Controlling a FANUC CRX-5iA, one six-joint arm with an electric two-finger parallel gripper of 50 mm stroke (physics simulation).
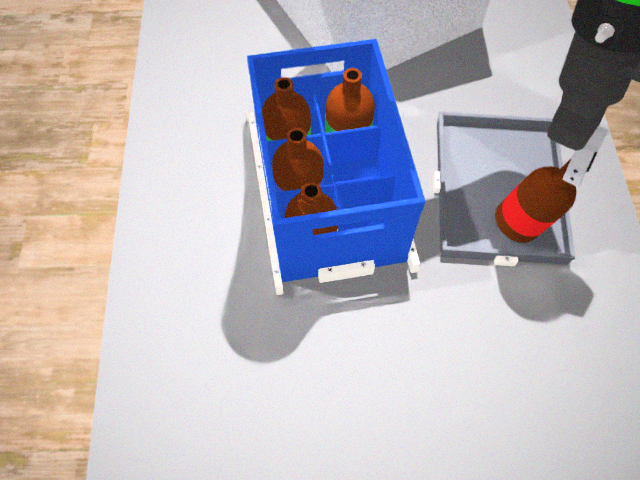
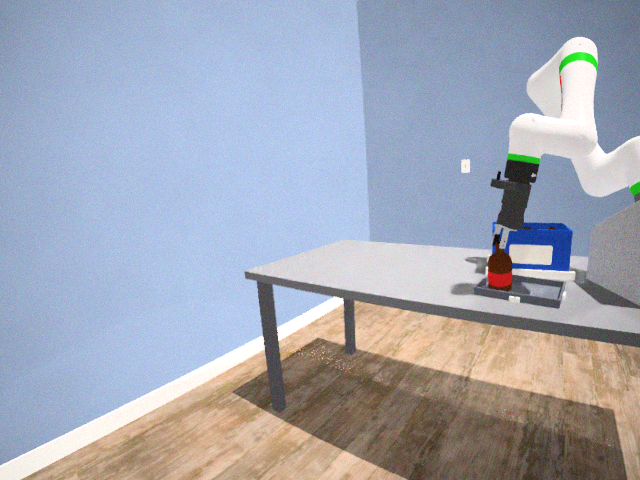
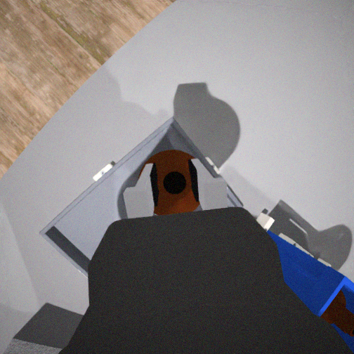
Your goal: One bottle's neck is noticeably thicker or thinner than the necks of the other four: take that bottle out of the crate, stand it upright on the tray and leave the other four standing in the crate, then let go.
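Frame: origin at the arm's base, x ahead, y left, z up, level; millimetres.
Seen in the pictures: gripper, fingertip midpoint: [image 1: 576,174] [image 2: 497,246].
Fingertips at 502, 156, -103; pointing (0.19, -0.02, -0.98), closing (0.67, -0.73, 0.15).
Observation:
Pixels of each thing's top centre, then the offset from my fingertips to it, as dx, dy, dz. "pt": a spot on its surface instead. Level surfaces: height alone.
- brown bottle with a red label, top centre: [image 1: 564,164] [image 2: 501,241] -9, -18, +14
- grey tray at its top centre: [image 1: 503,180] [image 2: 521,284] -80, -39, -127
- blue crate at its top centre: [image 1: 330,123] [image 2: 529,225] -118, -306, +23
- left row at a spot on its surface: [image 1: 286,116] pt -182, -357, -31
- block at a spot on its surface: [image 1: 346,271] pt +30, -307, -126
- grey table at its surface level: dz -152
My gripper [image 1: 570,173] [image 2: 499,244] [image 3: 173,174] is shut on the neck of a brown bottle with a red label [image 1: 527,214] [image 2: 499,279] [image 3: 172,158]. The bottle is upright, with its base inside the walls of the grey tray [image 1: 470,256] [image 2: 542,299] [image 3: 75,205], towards one corner. Whether its base touches the tray floor cannot be told. Brown bottles stand in the blue crate [image 1: 356,246] [image 2: 562,250] [image 3: 300,270]: three in the left row, [image 1: 286,116] [image 1: 298,167] [image 1: 310,205] and one at the back right [image 1: 349,109]. Two right-row compartments are empty.
White blocks hold the crate and tray edges, including a block [image 1: 346,271] at the crate's front. The crate stands beside the tray on the grey table [image 1: 310,413] [image 2: 361,263]. A grey pedestal [image 1: 408,31] [image 2: 617,253] is behind them.

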